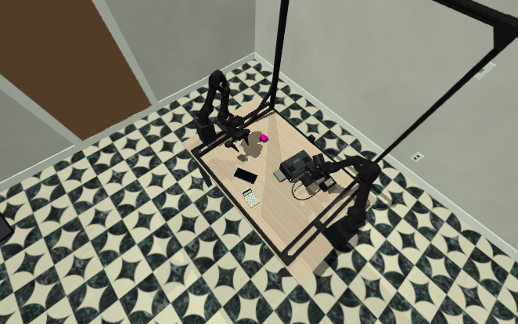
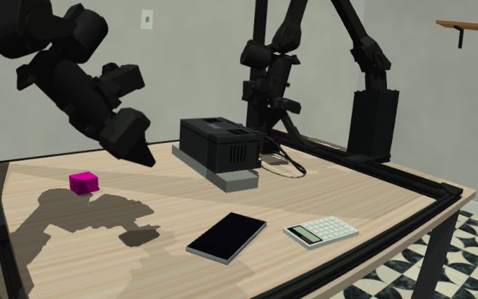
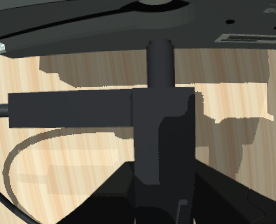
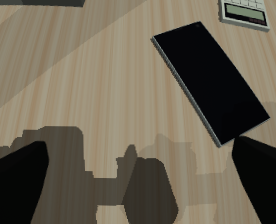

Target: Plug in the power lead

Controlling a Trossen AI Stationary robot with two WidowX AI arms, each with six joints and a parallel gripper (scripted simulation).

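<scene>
Right now the black right-angle power lead is 3 cm to the right of my left hand, 3 cm below it and 1 cm ahead of it. From my left hand the other things lie so: grey base: 15 cm to the right, 10 cm below, 4 cm behind; cube: 46 cm to the right, 10 cm below, 9 cm behind; white calculator: 32 cm ahead, 24 cm to the right, 11 cm below.
</scene>
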